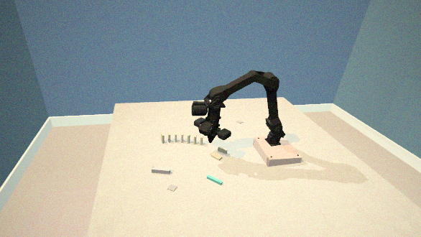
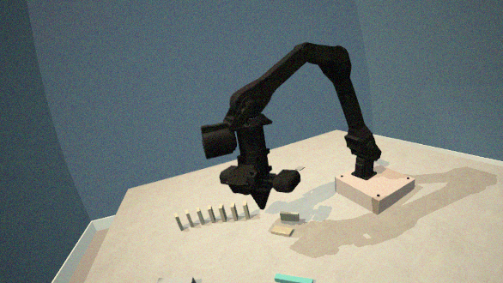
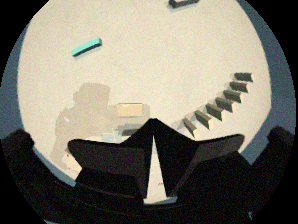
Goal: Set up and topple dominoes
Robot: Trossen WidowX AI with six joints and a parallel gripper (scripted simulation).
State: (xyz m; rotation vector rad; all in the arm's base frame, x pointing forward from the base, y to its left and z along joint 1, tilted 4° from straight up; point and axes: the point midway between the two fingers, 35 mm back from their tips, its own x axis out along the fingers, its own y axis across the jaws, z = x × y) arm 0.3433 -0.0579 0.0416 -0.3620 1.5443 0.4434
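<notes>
My gripper tip is now 180 mm to the right of the teal bar, 70 mm above it and 50 mm short of it. Also, from my gripper tip: purple bar (340 mm to the right, 160 mm behind, 70 mm below); then grey block (260 mm ahead, 60 mm below, 50 mm to the left).
</notes>
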